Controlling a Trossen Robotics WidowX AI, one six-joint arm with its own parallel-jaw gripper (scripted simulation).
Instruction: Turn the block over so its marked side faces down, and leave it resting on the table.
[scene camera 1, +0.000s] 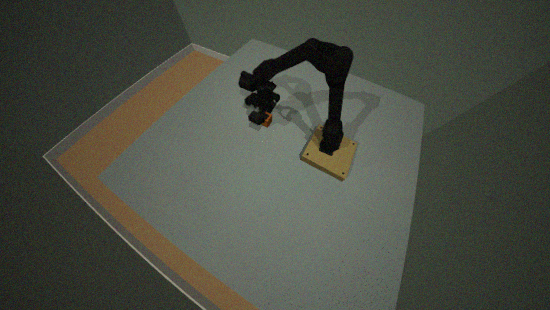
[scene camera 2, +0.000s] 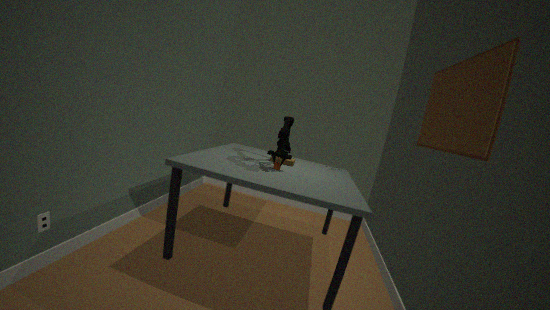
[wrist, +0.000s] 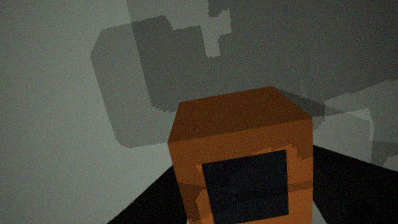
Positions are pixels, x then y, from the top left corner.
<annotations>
My gripper (wrist: 239, 161) is 0.11 m from the lens. A block (wrist: 253, 149) is 0.08 m from the lens.
</annotations>
